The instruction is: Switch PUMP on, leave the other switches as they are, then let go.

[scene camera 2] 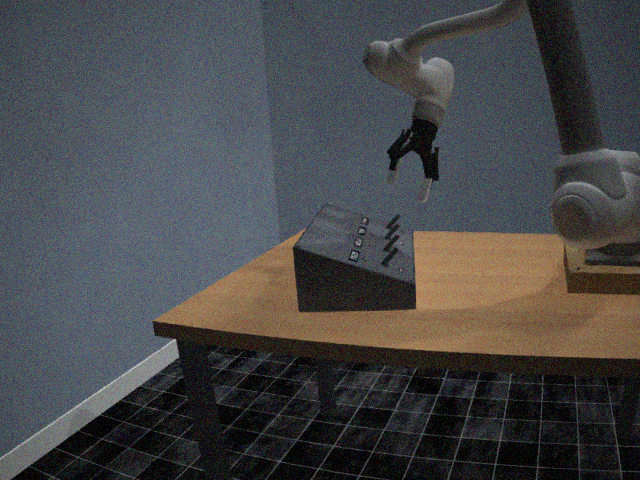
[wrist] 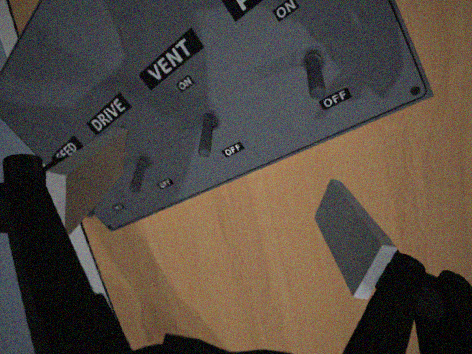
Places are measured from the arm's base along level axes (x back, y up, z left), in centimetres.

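Pixels of known places: gripper, between the fingertips: [scene camera 2: 406, 192] [wrist: 227, 176]; arm's base, origin of its link: [scene camera 2: 616, 256].
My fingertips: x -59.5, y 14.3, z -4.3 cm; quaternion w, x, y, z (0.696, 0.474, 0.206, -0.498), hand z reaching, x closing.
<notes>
Ahead of a thing's pixels: the offset from my fingertips to its top centre. "spot": to the spot under its first point. Level surfaces: height alone.
The dark sloped switch box [scene camera 2: 356, 273] [wrist: 240, 105] has a row of lever switches with ON and OFF marks. In the wrist view, a cut-off label starting with P {spot: dx -12.1, dy -8.9, dz +1.0 cm} [wrist: 244, 7] is at the top edge. The PUMP lever {dx -5.5, dy -7.1, dz -4.0 cm} [wrist: 315, 75] below it tips towards OFF. The VENT lever {dx -2.0, dy -7.1, dz +7.5 cm} [wrist: 206, 136] and the DRIVE lever {dx +1.5, dy -7.1, dz +19.0 cm} [wrist: 140, 174] also point to their OFF side. The FEED lever is hidden behind a finger. In the scene view the labels are too small to read. My gripper [scene camera 2: 408, 190] [wrist: 227, 176] is open and empty, above the box and apart from the levers.
The box stands on the wooden table {dy -19.7 cm} [scene camera 2: 491, 310] [wrist: 240, 260]. The robot base [scene camera 2: 602, 268] is at the right of the table. A blue-grey wall [scene camera 2: 129, 155] stands beyond the table's left edge. The floor [scene camera 2: 413, 423] is dark tile.
</notes>
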